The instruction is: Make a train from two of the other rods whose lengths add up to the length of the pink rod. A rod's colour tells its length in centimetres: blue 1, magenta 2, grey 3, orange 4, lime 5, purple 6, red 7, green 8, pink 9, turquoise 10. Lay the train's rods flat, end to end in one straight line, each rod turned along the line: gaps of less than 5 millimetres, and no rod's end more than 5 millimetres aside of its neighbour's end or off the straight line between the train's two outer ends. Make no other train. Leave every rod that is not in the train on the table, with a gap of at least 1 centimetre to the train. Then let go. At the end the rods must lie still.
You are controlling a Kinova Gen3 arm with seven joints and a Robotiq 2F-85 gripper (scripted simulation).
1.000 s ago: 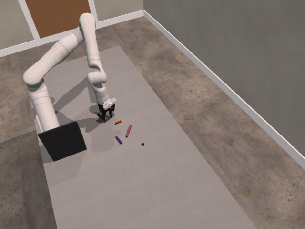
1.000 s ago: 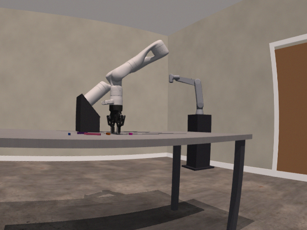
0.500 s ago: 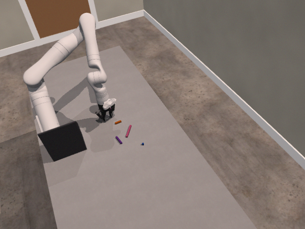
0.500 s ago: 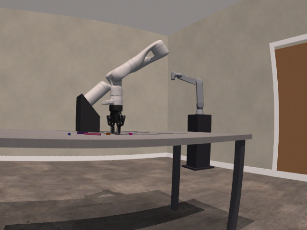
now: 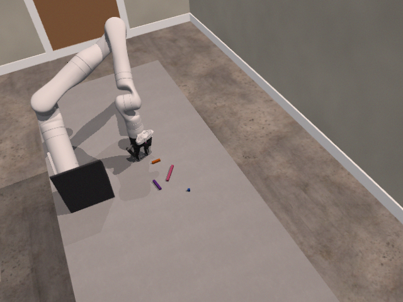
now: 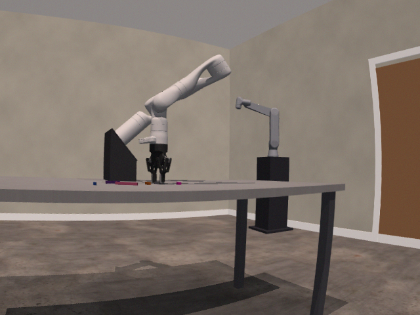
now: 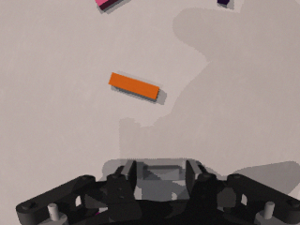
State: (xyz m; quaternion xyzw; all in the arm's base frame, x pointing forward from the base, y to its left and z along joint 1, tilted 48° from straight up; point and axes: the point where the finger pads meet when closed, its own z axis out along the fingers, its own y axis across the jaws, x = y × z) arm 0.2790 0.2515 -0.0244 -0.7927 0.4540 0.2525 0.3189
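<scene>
Right now my hand is 2 cm above the grey rod. From my hand the other things lie so: orange rod 5 cm to the right, 5 cm ahead, 2 cm below; then magenta rod 8 cm to the left, 4 cm ahead, 2 cm below; then pink rod 15 cm to the right, 10 cm ahead, 2 cm below.
</scene>
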